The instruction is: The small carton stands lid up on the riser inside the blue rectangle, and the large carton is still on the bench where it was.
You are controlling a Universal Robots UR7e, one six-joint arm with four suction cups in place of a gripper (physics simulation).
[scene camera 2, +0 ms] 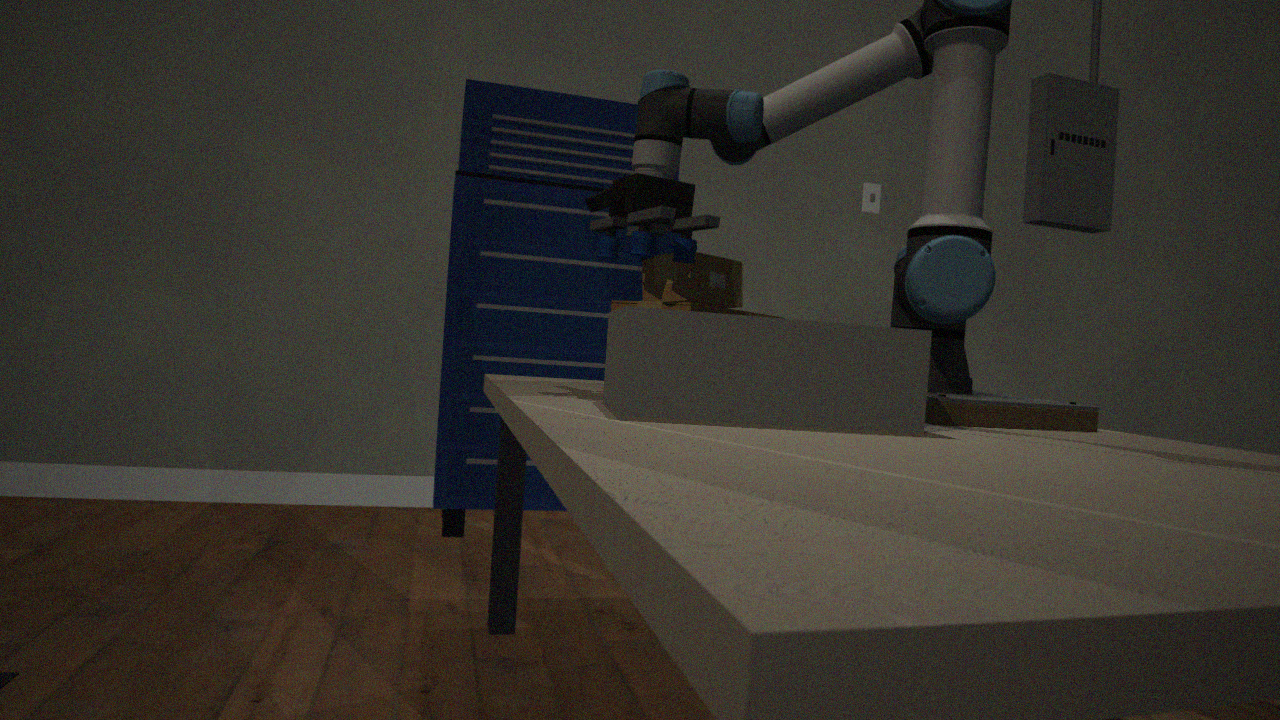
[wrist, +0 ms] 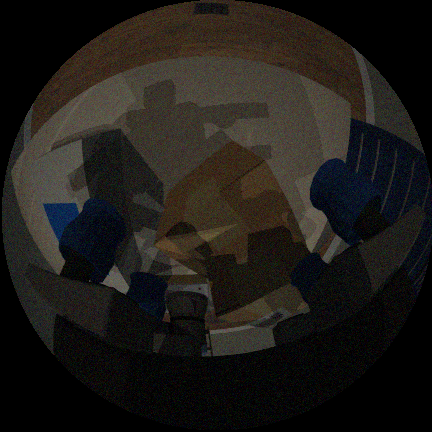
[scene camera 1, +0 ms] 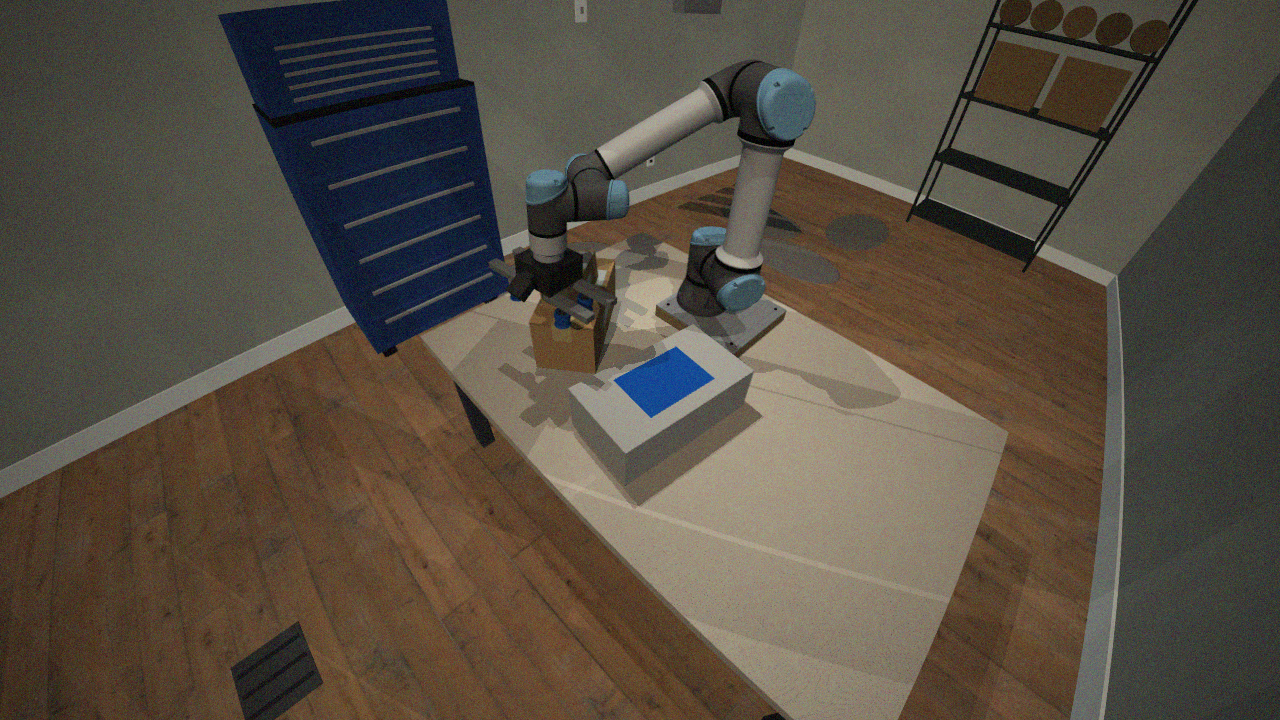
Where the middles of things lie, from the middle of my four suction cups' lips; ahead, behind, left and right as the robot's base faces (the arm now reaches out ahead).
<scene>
The small carton (scene camera 2: 716, 281) is 120 mm behind my suction cup, 60 mm to the right of it and 40 mm below it. The rest, counted from my suction cup: grey riser (scene camera 1: 636, 413) (280 mm to the left, 170 mm below, 40 mm behind); then large carton (scene camera 1: 578, 348) (150 mm below, 140 mm behind, 60 mm to the right).
</scene>
